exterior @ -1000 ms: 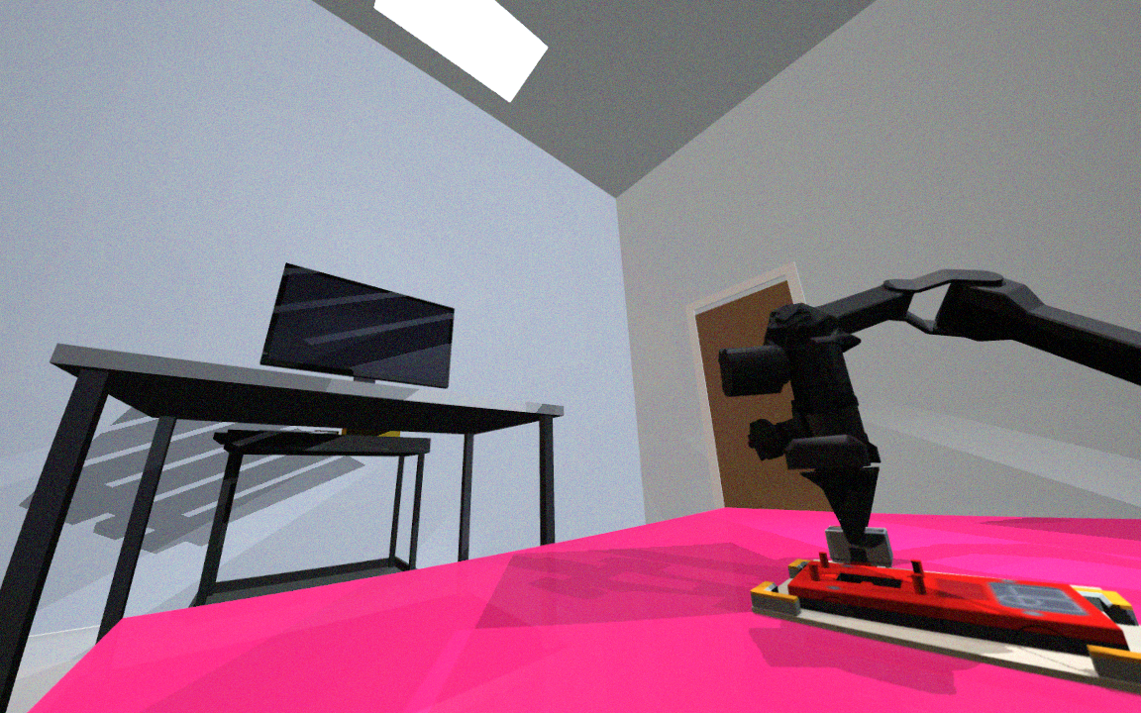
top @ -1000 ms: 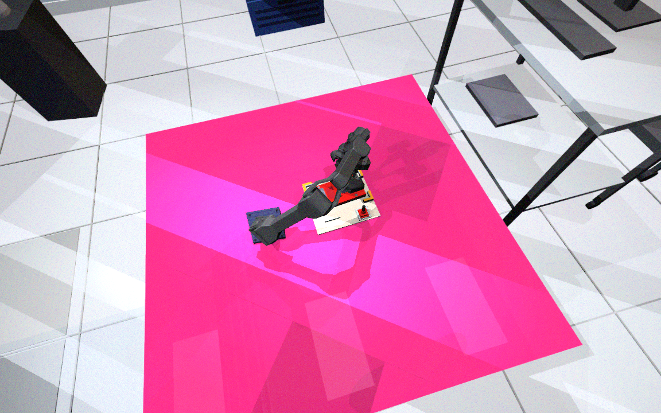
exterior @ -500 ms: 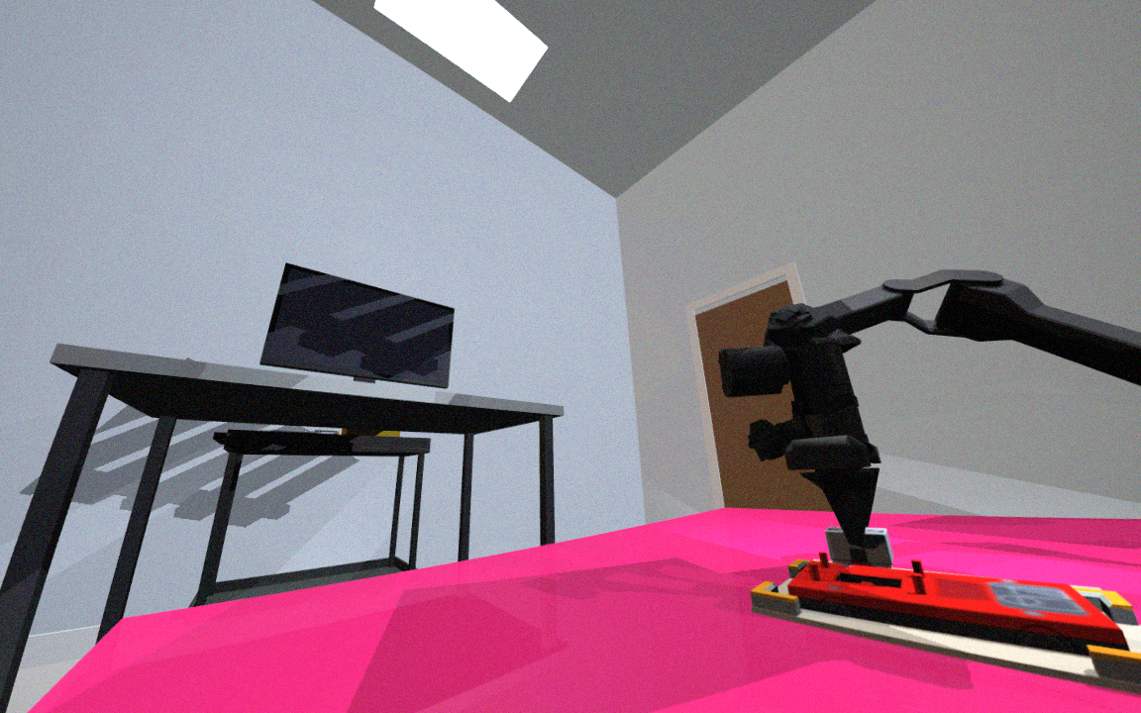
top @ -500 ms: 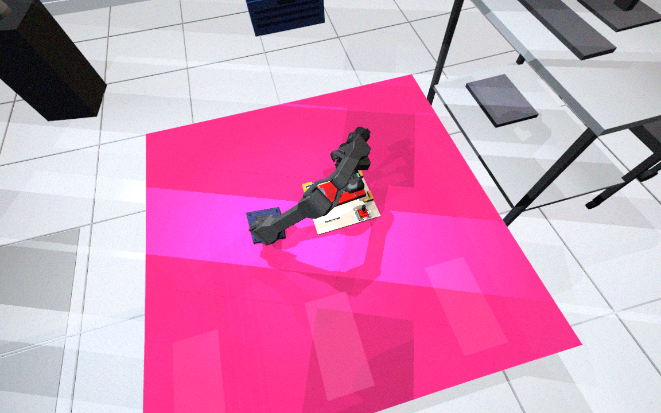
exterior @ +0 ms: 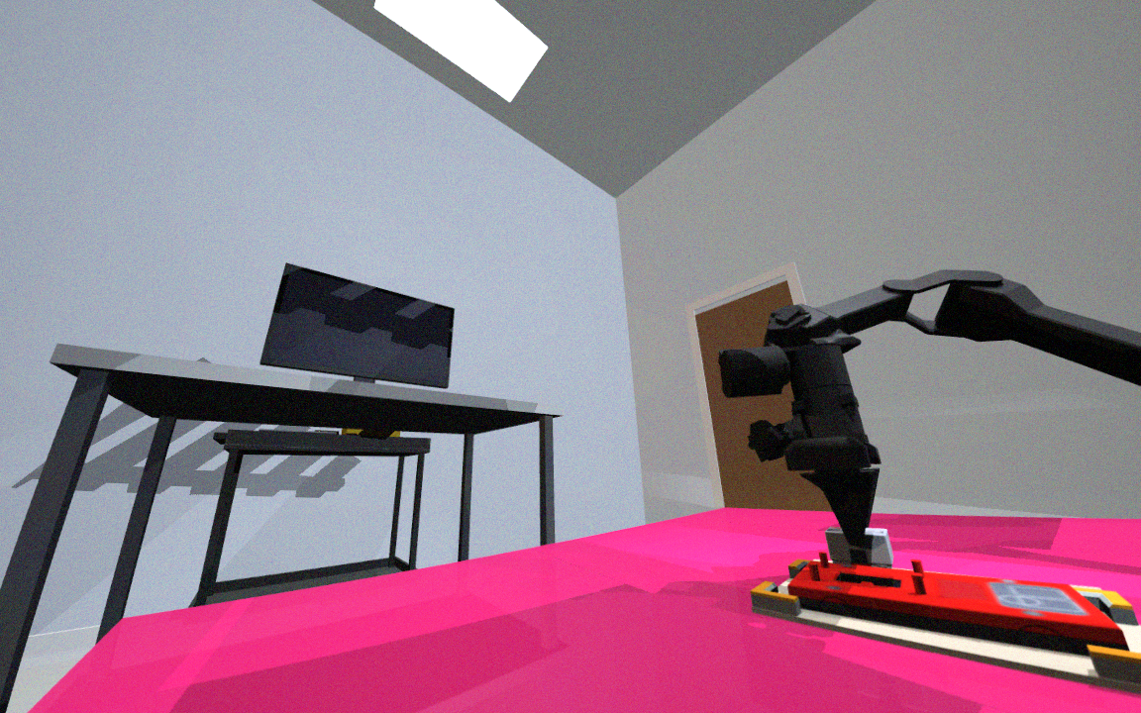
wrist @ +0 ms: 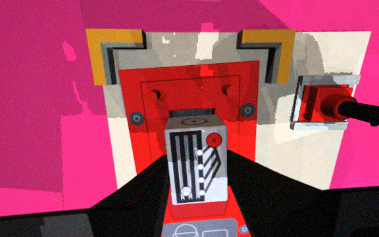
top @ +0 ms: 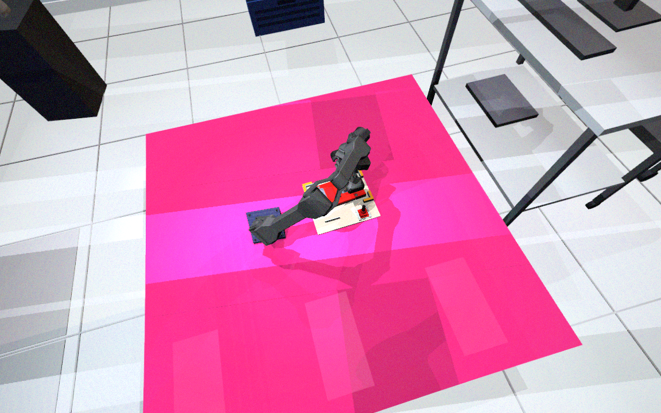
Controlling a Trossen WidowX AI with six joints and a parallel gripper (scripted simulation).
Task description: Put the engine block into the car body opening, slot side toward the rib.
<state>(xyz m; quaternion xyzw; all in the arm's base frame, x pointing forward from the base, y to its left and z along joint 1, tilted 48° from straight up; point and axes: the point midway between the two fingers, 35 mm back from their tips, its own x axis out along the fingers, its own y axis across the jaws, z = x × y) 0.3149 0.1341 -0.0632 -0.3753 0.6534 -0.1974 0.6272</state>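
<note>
My gripper tip is now 10 mm above the grey engine block.
</note>
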